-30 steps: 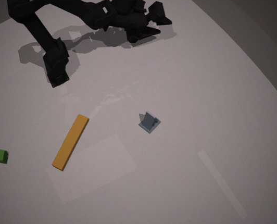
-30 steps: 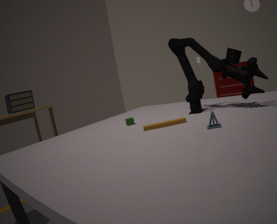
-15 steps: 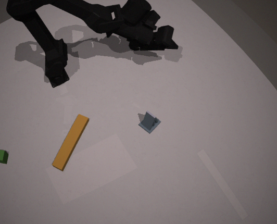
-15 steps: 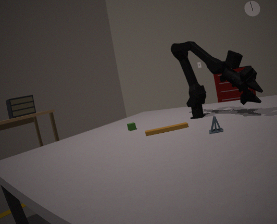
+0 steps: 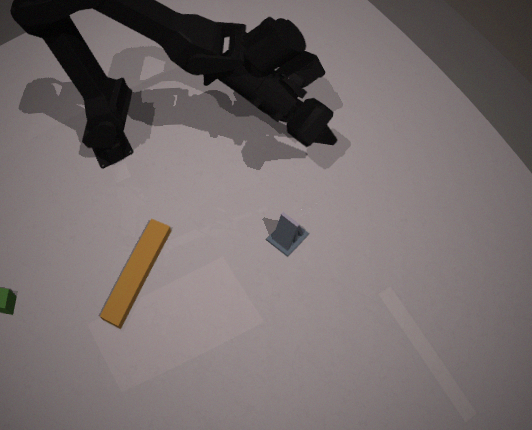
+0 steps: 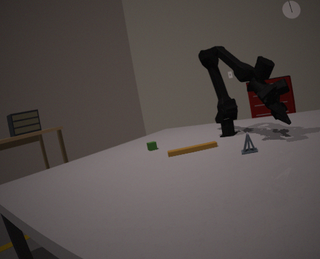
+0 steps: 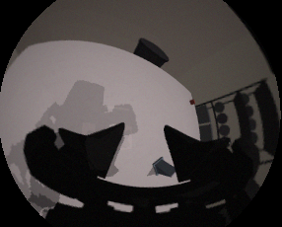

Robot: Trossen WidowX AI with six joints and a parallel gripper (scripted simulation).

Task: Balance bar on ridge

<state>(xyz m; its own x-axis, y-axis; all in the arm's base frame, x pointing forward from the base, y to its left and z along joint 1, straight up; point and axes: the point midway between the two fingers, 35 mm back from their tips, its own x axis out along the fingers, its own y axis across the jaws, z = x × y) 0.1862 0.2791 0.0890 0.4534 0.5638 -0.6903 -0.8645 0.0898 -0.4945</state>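
The orange bar lies 36 cm to the right of my gripper tip, 6 cm below it and 4 cm ahead of it. The rest, counted from my gripper tip: small green cube 58 cm to the right, 5 cm below, 2 cm behind.
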